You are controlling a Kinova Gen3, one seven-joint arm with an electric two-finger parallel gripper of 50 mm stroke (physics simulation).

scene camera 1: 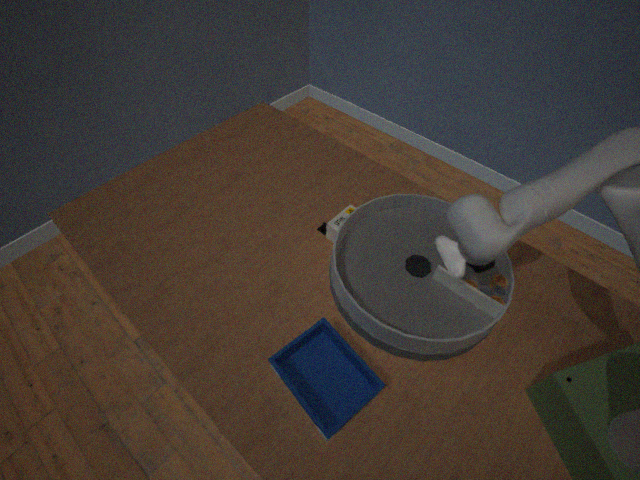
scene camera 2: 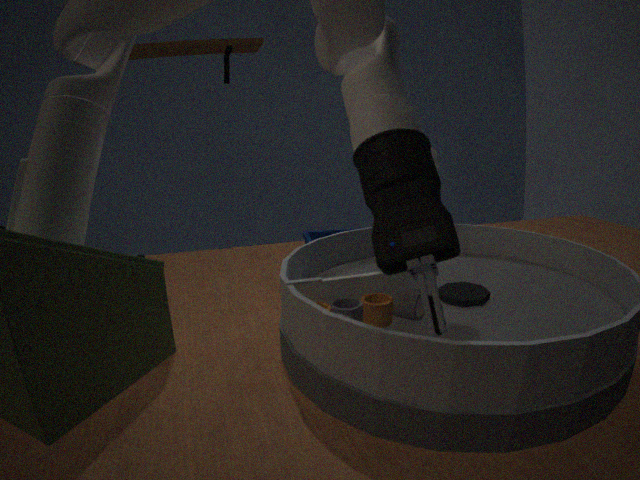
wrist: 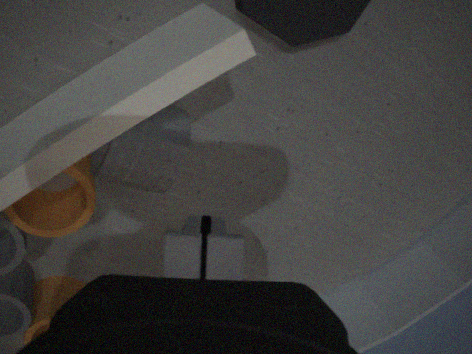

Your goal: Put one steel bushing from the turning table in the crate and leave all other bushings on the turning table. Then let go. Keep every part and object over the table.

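Seen in the pictures: gripper, fingertip midpoint: (scene camera 2: 438,334) (wrist: 205,239); arm's base, link origin: (scene camera 2: 48,245).
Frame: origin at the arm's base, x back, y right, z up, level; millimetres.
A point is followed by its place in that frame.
The turning table (scene camera 1: 423,347) @(y -91, x -354, z -71 mm) (scene camera 2: 465,377) @(y 254, x -381, z -65 mm) is a round grey pan with a raised wall. A grey steel bushing (scene camera 2: 408,308) @(y 117, x -394, z -66 mm) (wrist: 142,162) @(y 102, x -401, z -51 mm) lies on its side in it, in shadow near the divider. Grey bushings stand to its left in the wrist view, one at the edge (wrist: 9,317) @(y 150, x -308, z -67 mm); another shows in scene camera 2 (scene camera 2: 345,305) @(y 92, x -336, z -65 mm). An orange bushing (scene camera 2: 377,311) @(y 117, x -361, z -64 mm) (wrist: 50,210) @(y 112, x -358, z -70 mm) stands between. My gripper (scene camera 2: 439,329) @(y 166, x -404, z -73 mm) (wrist: 205,239) @(y 166, x -404, z -73 mm) is shut and empty, low inside the pan, beside the lying bushing. Its fingers are hidden in scene camera 1. A blue open tray-like crate (scene camera 1: 330,372) @(y -250, x -461, z -131 mm) stands apart from the pan.
A pale divider bar (scene camera 1: 467,290) @(y 78, x -363, z -50 mm) (wrist: 125,97) @(y 74, x -408, z -38 mm) runs from near the dark hub (scene camera 1: 417,265) @(y 69, x -487, z -74 mm) (scene camera 2: 464,293) @(y 81, x -482, z -75 mm) (wrist: 300,20) @(y 91, x -475, z -75 mm) to the wall. A green box (scene camera 1: 553,418) @(y -13, x -93, z -95 mm) (scene camera 2: 93,320) @(y 121, x -91, z -49 mm) stands at the table's other side. A small white device (scene camera 1: 341,222) @(y 35, x -712, z -77 mm) touches the pan's outside.
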